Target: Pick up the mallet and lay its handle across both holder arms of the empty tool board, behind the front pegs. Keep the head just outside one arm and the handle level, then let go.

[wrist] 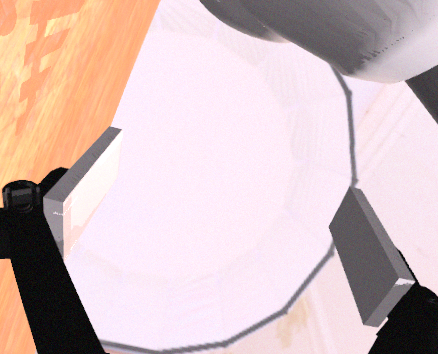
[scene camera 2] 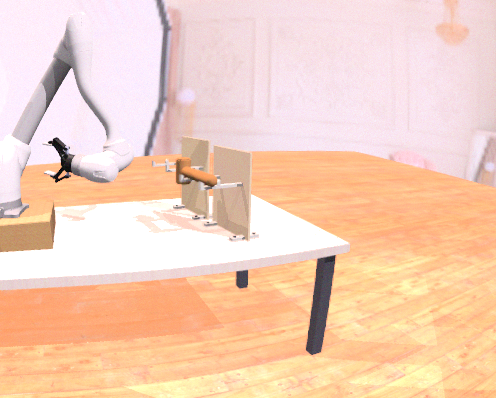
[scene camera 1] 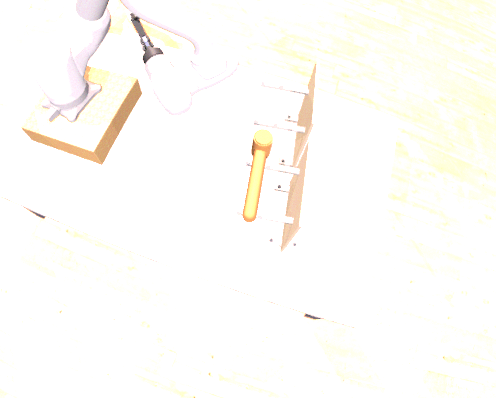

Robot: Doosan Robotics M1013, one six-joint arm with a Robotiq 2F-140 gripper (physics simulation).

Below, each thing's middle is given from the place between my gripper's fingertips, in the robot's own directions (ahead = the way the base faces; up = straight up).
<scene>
The orange mallet (scene camera 1: 262, 140) is 660 mm ahead of my hand, 320 mm to the right of it and 50 mm below it.
</scene>
